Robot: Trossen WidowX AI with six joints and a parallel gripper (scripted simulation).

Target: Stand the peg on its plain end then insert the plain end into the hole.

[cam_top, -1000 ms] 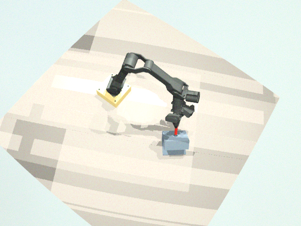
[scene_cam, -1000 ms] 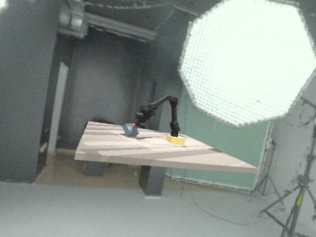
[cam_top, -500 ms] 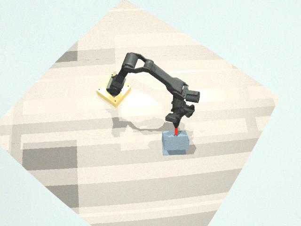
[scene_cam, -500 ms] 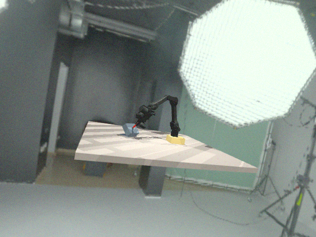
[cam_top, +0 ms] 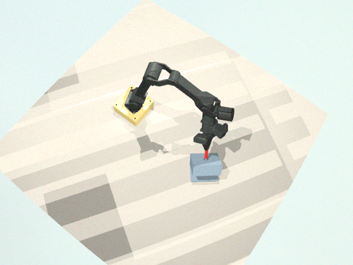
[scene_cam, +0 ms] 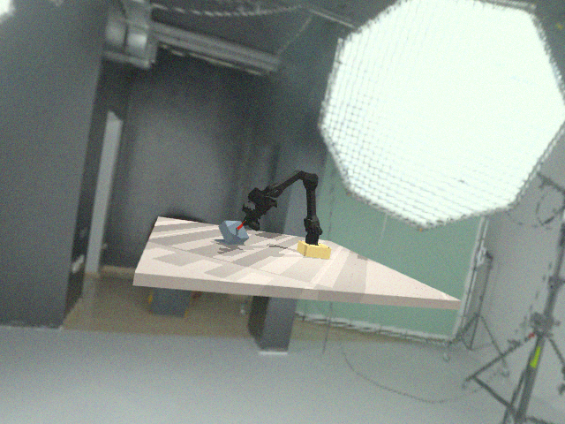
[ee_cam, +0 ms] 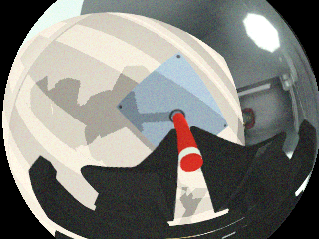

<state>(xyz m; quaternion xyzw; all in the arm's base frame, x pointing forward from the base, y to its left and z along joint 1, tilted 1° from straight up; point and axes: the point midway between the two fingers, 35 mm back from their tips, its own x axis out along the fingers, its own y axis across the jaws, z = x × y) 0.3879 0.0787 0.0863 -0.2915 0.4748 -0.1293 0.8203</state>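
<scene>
Now: the sloped panel 50 mm below my gripper tip, 40 mm to the right of it and 40 mm ahead of it. From my gripper tip the other things lie so: red peg (10 mm to the left, 10 mm behind, 10 mm above).
</scene>
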